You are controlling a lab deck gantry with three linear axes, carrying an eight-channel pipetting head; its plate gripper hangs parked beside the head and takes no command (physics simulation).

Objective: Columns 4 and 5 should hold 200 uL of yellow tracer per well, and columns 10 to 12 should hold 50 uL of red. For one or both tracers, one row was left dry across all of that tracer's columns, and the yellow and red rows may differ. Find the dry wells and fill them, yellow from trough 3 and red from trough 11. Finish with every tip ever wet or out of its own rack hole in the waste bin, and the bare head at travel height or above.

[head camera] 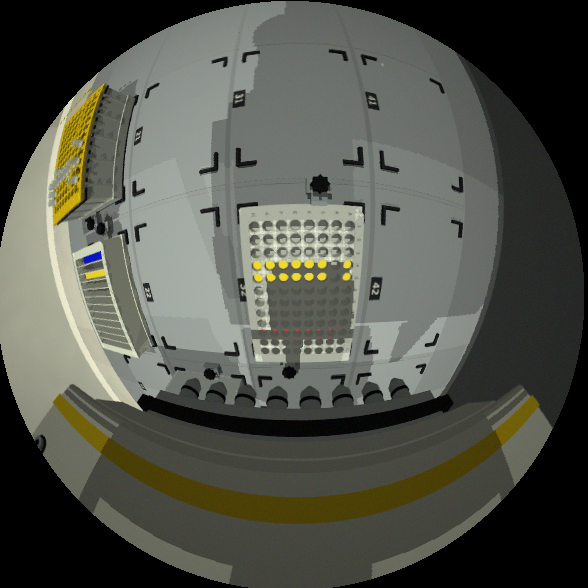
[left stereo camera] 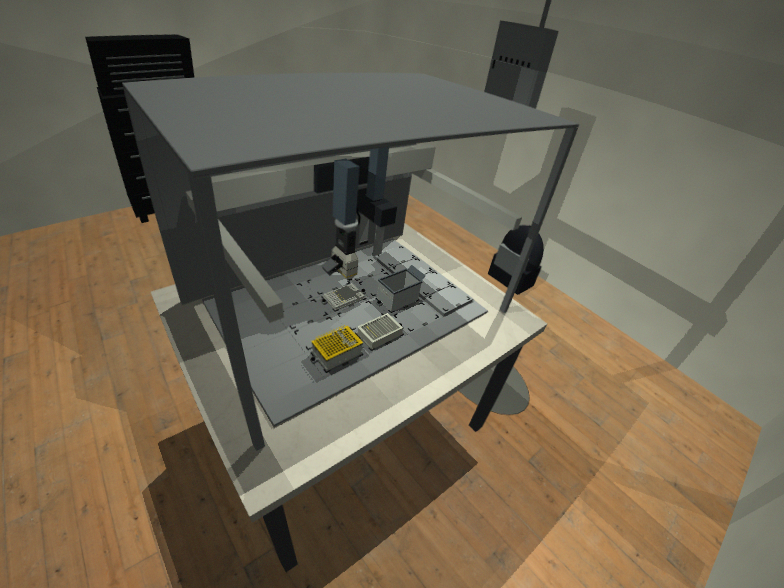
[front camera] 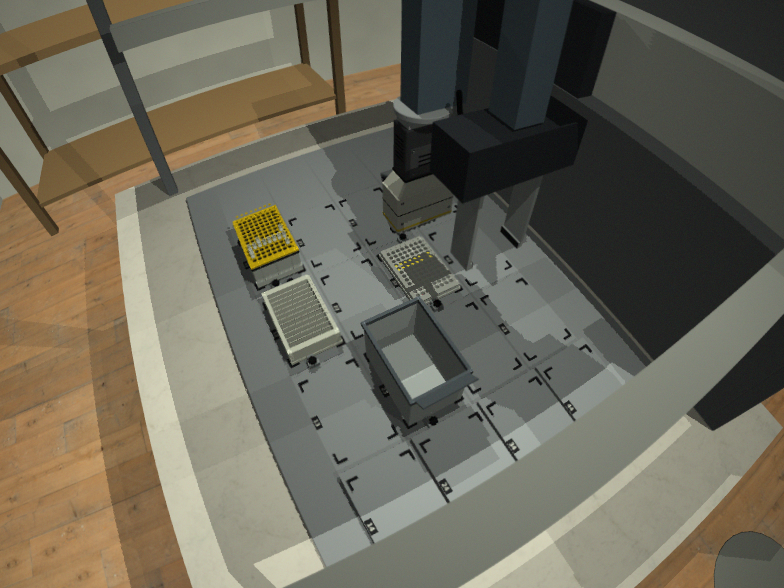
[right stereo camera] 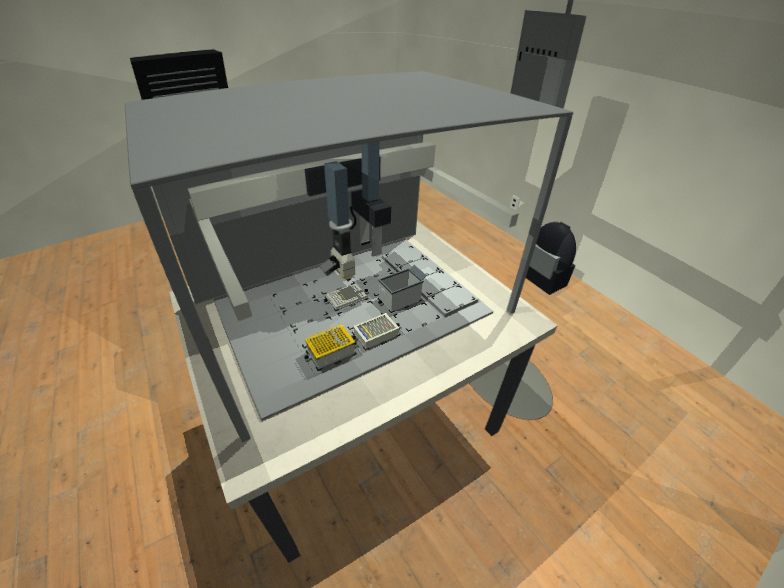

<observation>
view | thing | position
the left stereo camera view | dark back panel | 277, 235
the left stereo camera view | roof panel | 216, 124
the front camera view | dark back panel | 662, 246
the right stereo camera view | dark back panel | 263, 242
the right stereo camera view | roof panel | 170, 138
</observation>
